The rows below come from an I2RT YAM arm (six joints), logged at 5 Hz.
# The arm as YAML. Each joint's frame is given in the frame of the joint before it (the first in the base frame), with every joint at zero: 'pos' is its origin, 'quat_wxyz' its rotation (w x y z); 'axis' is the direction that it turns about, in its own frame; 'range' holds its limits. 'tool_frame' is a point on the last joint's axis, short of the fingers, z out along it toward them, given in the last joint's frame.
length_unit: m
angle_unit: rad
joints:
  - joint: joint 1
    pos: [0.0, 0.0, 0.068]
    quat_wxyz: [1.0, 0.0, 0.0, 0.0]
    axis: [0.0, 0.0, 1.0]
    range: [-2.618, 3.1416]
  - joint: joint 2
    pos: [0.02, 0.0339, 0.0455]
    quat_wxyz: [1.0, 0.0, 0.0, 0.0]
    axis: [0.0, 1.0, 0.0]
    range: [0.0, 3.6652]
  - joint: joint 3
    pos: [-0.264, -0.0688, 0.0]
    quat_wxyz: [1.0, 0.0, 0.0, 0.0]
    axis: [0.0, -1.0, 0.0]
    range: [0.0, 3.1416]
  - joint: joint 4
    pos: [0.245, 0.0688, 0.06]
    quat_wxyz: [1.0, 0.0, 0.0, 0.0]
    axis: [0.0, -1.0, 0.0]
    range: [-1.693, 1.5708]
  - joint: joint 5
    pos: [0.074, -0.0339, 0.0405]
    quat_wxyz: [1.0, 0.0, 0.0, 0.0]
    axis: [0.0, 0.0, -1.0]
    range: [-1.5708, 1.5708]
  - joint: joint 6
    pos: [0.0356, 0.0, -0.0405]
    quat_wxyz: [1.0, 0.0, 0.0, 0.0]
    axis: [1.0, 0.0, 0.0]
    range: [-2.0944, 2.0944]
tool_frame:
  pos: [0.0, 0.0, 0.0]
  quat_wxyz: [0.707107, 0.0, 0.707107, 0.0]
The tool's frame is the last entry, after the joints.
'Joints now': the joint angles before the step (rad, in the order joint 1, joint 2, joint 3, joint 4, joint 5, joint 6). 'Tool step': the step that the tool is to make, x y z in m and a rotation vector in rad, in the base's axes. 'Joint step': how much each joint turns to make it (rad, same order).
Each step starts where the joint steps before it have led.
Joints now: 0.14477 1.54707 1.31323 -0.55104 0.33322 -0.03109
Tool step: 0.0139 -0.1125 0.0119 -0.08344 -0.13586 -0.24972
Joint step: -0.32054 0.02865 0.01878 0.18384 -0.00161 -0.11336
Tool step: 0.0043 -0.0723 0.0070 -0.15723 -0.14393 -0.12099
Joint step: -0.18343 0.05441 -0.00024 0.27969 0.00005 -0.13652
